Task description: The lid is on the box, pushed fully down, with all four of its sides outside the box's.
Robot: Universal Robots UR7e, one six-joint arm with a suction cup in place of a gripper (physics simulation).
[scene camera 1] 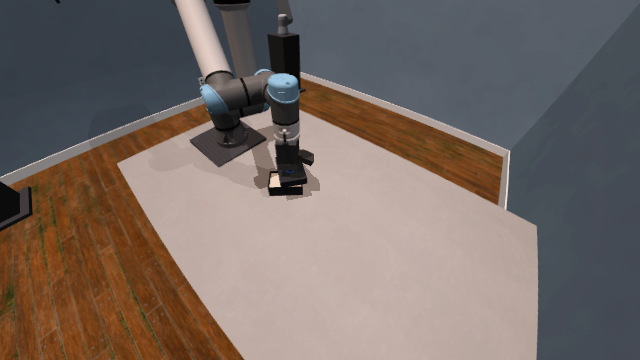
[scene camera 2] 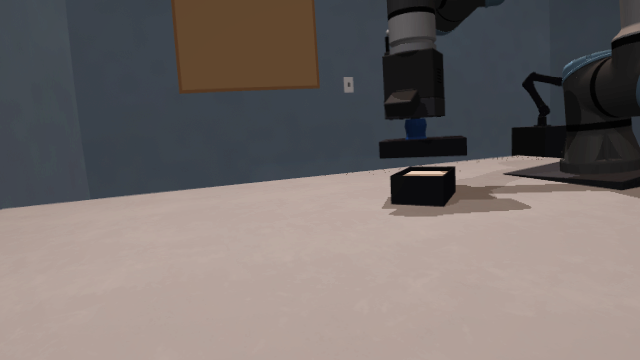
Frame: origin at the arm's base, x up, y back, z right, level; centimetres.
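Where they show: hand, tool point: (scene camera 1: pixel 290 171) (scene camera 2: pixel 416 146); arm's base, link origin: (scene camera 1: pixel 232 137) (scene camera 2: pixel 600 168).
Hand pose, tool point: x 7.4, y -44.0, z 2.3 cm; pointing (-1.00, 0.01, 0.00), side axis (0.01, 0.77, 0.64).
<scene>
Things, the pixels of their top centre, and the offset from my tool point. Level surfaces: height alone.
- black box, top centre: (scene camera 2: pixel 424 170) (scene camera 1: pixel 285 178) dx -4.4, dy +2.1, dz +0.8 cm
- black lid, top centre: (scene camera 2: pixel 422 138) (scene camera 1: pixel 290 167) dx +1.3, dy +0.6, dz -0.8 cm
- pale mat, surface height: dx -9.2 cm
The black box (scene camera 1: pixel 285 191) (scene camera 2: pixel 419 190) stands upright on the pale mat, open at the top, with a light inside showing. The black lid (scene camera 1: pixel 293 180) (scene camera 2: pixel 423 147) hangs roughly level from my gripper's blue suction cup (scene camera 1: pixel 289 171) (scene camera 2: pixel 415 129), which is shut on its top. In the scene camera 2 view a gap shows between the lid's lower edge and the box's rim. In the scene camera 1 view the lid covers the right part of the box's opening, and the left part of the inside shows. The lid's underside is hidden.
The pale mat (scene camera 1: pixel 380 280) (scene camera 2: pixel 250 275) lies under the box. My arm's base plate (scene camera 1: pixel 217 156) (scene camera 2: pixel 600 181) is behind and left of the box in the scene camera 1 view. A tall black block (scene camera 1: pixel 284 52) stands behind the arm. Walls rise beyond the wooden floor (scene camera 1: pixel 90 280).
</scene>
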